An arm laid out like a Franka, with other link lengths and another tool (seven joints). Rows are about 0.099 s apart.
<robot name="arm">
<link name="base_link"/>
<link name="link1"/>
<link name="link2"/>
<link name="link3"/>
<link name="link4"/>
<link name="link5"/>
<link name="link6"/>
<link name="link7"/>
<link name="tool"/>
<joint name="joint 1" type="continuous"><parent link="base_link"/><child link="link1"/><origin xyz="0.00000 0.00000 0.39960" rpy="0.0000 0.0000 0.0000"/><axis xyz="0 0 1"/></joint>
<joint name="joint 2" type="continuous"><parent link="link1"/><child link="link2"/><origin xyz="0.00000 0.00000 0.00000" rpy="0.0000 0.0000 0.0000"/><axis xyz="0 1 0"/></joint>
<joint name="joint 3" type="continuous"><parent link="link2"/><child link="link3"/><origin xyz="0.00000 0.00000 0.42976" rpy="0.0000 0.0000 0.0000"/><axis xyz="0 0 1"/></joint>
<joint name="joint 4" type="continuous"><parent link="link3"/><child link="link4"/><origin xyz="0.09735 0.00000 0.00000" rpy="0.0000 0.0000 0.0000"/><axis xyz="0 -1 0"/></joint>
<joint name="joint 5" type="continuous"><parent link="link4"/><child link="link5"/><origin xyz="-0.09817 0.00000 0.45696" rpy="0.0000 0.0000 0.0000"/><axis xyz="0 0 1"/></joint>
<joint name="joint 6" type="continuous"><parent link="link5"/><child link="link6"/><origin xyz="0.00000 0.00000 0.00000" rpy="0.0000 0.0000 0.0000"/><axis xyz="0 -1 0"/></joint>
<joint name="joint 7" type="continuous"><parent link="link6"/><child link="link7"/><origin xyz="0.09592 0.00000 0.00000" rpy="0.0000 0.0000 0.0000"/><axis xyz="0 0 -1"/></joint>
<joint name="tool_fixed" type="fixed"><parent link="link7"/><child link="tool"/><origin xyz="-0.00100 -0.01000 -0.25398" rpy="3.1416 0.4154 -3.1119"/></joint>
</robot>
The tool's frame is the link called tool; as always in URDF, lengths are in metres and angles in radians. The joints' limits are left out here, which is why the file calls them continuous.
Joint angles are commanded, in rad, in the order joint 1, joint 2, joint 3, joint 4, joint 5, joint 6, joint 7. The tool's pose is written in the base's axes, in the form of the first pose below.
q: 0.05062 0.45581 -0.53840 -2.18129 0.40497 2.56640 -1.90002
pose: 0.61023 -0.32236 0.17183; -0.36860 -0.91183 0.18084; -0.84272 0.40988 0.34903; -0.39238 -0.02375 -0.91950
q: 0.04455 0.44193 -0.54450 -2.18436 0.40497 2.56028 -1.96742
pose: 0.60712 -0.32766 0.17900; -0.31938 -0.93288 0.16650; -0.86078 0.35908 0.36072; -0.39630 -0.02811 -0.91769
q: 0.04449 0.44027 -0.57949 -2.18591 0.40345 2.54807 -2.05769
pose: 0.59430 -0.34670 0.18335; -0.27150 -0.95280 0.13586; -0.88134 0.30285 0.36267; -0.38669 -0.02127 -0.92196
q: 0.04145 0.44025 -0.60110 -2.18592 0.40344 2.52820 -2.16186
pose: 0.58347 -0.35732 0.18462; -0.20486 -0.97447 0.09182; -0.89891 0.22444 0.37628; -0.38728 -0.00546 -0.92195
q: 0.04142 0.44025 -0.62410 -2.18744 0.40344 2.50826 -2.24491
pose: 0.57211 -0.36657 0.18562; -0.15517 -0.98639 0.05434; -0.90746 0.16406 0.38677; -0.39042 0.01070 -0.92057
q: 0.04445 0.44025 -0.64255 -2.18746 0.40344 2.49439 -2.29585
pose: 0.56498 -0.37283 0.18727; -0.12510 -0.99164 0.03156; -0.91121 0.12742 0.39175; -0.39249 0.02025 -0.91953
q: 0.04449 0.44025 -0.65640 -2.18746 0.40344 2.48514 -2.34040
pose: 0.55894 -0.37884 0.18868; -0.09840 -0.99505 0.01358; -0.91383 0.09576 0.39464; -0.39399 0.02642 -0.91873
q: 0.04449 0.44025 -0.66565 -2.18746 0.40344 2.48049 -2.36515
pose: 0.55509 -0.38317 0.18981; -0.08469 -0.99640 0.00449; -0.91516 0.07957 0.39517; -0.39410 0.02935 -0.91860
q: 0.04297 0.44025 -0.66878 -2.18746 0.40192 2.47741 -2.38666
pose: 0.55289 -0.38510 0.19004; -0.06905 -0.99760 -0.00526; -0.91608 0.06132 0.39629; -0.39501 0.03218 -0.91811
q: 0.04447 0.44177 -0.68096 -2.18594 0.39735 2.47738 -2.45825
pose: 0.54958 -0.39125 0.19198; -0.00958 -0.99937 -0.03412; -0.92073 -0.00450 0.39018; -0.39009 0.03515 -0.92011
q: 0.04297 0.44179 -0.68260 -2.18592 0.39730 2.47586 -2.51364
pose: 0.54823 -0.39218 0.19211; 0.03792 -0.99770 -0.05613; -0.91903 -0.05687 0.39007; -0.39236 0.03679 -0.91907
